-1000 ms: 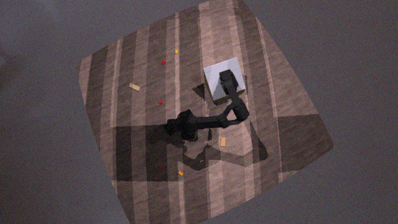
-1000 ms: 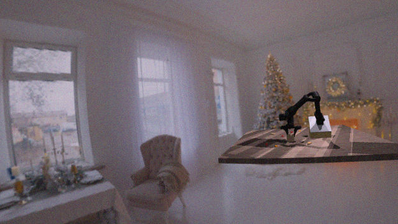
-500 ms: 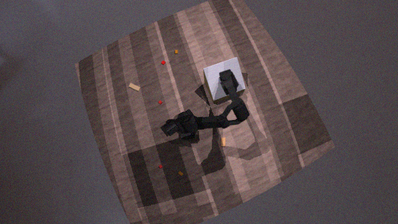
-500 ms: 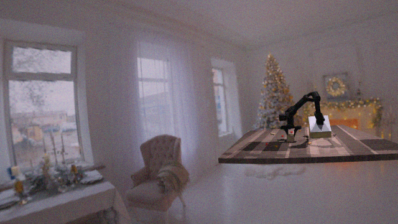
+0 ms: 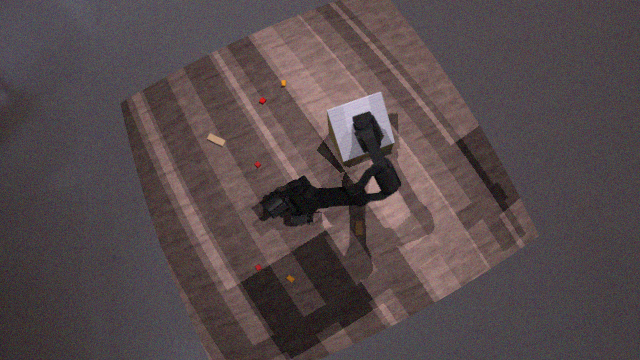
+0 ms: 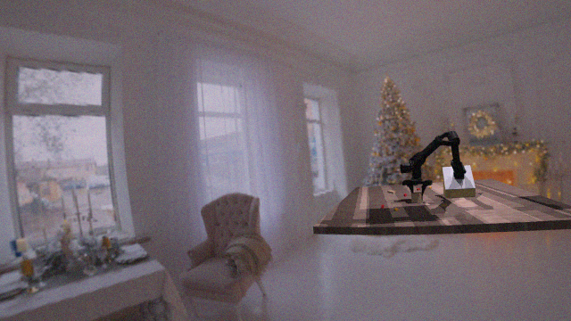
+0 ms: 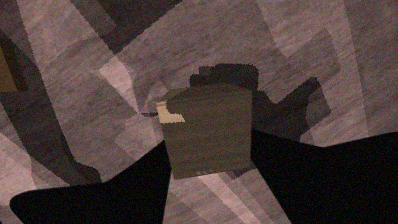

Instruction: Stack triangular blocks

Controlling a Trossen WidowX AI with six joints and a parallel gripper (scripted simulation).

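The triangular block lies 10 mm to the right of my gripper tip and 10 mm above it. The rest, counted from my gripper tip: tan bar (160 mm behind, 130 mm to the left, 30 mm below).
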